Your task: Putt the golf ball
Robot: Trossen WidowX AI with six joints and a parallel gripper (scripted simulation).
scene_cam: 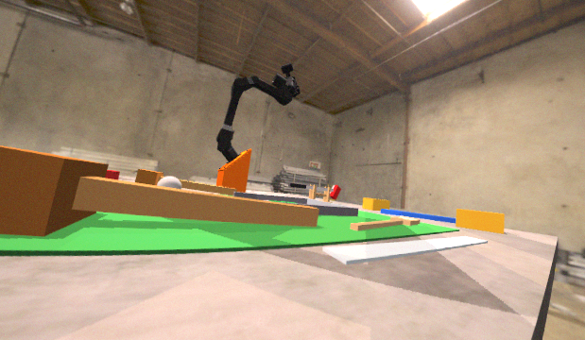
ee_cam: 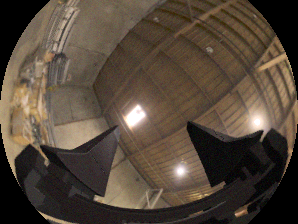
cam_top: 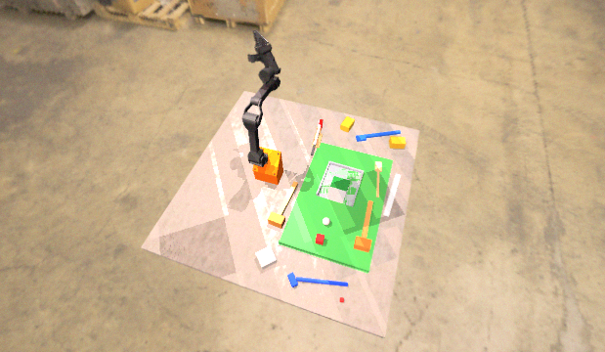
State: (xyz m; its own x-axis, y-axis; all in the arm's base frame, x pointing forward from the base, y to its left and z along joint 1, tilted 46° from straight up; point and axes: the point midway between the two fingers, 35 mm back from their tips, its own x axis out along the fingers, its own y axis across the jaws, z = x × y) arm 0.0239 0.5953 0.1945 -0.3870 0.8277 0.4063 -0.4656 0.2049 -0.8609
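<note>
Now: gripper tip 690 mm above the red putter, 300 mm short of it and 20 mm to the right of it. From my gripper tip the other things lie so: red cube (720 mm below, 640 mm to the right, 450 mm ahead); then green mat (750 mm below, 520 mm ahead, 360 mm to the right); then white golf ball (720 mm below, 530 mm to the right, 460 mm ahead).
</note>
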